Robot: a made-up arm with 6 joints.
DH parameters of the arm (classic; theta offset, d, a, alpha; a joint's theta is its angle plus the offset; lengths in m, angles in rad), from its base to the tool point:
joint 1: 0 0.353 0 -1.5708
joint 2: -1.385 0 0.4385 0
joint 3: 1.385 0 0.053 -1.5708
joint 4: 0 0.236 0 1.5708
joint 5: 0 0 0.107 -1.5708
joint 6: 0 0.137 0 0
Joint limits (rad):
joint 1: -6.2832..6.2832
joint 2: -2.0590..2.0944
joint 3: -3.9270..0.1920
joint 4: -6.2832..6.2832
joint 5: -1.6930..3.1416
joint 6: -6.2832..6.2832
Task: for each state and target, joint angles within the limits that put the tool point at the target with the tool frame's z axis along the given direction. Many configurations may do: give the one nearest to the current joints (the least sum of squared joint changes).
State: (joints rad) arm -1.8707 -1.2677 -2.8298 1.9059 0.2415 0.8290
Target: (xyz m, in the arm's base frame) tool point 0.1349 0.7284 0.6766 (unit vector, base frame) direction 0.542 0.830 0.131
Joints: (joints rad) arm -1.8298 -1.0704 -3.4280 1.7974 0.3253 0.8290
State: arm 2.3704 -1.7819 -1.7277 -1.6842 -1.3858 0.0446
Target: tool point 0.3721 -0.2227 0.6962 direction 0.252 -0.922 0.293
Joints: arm 2.8339 -1.3452 -1.0797 -0.9416 -1.6914 0.0446
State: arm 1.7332 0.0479 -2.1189 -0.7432 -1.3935 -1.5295
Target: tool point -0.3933 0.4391 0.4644 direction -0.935 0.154 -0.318
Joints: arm 2.0320 0.7743 -1.2311 -1.1361 -1.0122 -1.5295
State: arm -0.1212 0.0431 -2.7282 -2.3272 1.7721 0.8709
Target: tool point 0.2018 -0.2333 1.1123 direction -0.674 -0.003 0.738
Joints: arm -0.6659 0.0930 -2.2508 -2.7091 1.6019 0.8709
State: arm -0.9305 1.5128 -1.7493 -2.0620 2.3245 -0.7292
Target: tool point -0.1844 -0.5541 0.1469 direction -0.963 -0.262 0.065
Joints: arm -1.6684 1.1128 -1.2453 -1.9391 1.5884 -0.7292
